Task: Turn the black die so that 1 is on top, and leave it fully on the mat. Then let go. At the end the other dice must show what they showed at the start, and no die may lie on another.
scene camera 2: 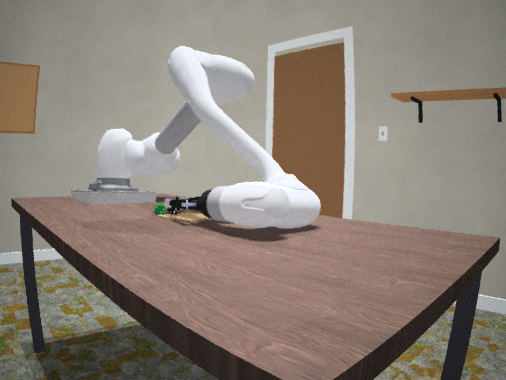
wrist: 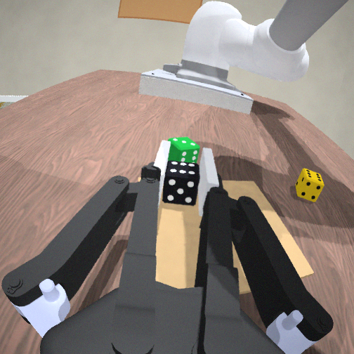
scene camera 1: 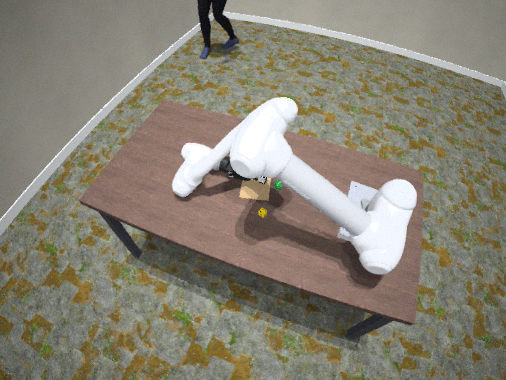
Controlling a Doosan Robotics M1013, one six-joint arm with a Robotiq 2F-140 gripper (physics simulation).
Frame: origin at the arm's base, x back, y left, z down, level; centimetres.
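Seen in the pictures: gripper, fingertip midpoint: [scene camera 2: 171, 202] [scene camera 1: 266, 178]; arm's base at its link origin: [scene camera 2: 112, 191].
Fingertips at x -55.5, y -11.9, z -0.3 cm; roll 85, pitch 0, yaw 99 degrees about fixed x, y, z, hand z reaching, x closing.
Offsets run from my fingertips to a thing's top centre. Level surfaces: height alone.
My gripper [scene camera 1: 261, 180] [scene camera 2: 171, 205] [wrist: 184, 157] lies level, low over the table, pointing toward the robot's base. It is shut on the black die [wrist: 180, 189]. In the wrist view the die's upper face shows 6 and the face toward the palm shows 5. The die is over the far part of the tan mat {dz +3.8, dx -4.4, dy +3.5 cm} [scene camera 1: 251, 193] [scene camera 2: 189, 218] [wrist: 282, 240]; whether it touches the mat is unclear. The green die {dz +1.2, dx +6.4, dy +0.9 cm} [scene camera 1: 278, 185] [scene camera 2: 160, 209] [wrist: 184, 149] is just beyond the fingertips, partly hidden. The yellow die {dz +1.2, dx +1.8, dy +17.8 cm} [scene camera 1: 262, 212] [wrist: 310, 185] stands off the mat with 6 on top.
The brown table {dz +4.2 cm} [scene camera 1: 165, 130] [scene camera 2: 300, 280] [wrist: 50, 130] carries the robot's base plate [scene camera 1: 361, 191] [scene camera 2: 87, 196] [wrist: 190, 96] beyond the dice. The arm's white wrist [scene camera 1: 192, 167] [scene camera 2: 270, 205] hangs low over the table behind the gripper.
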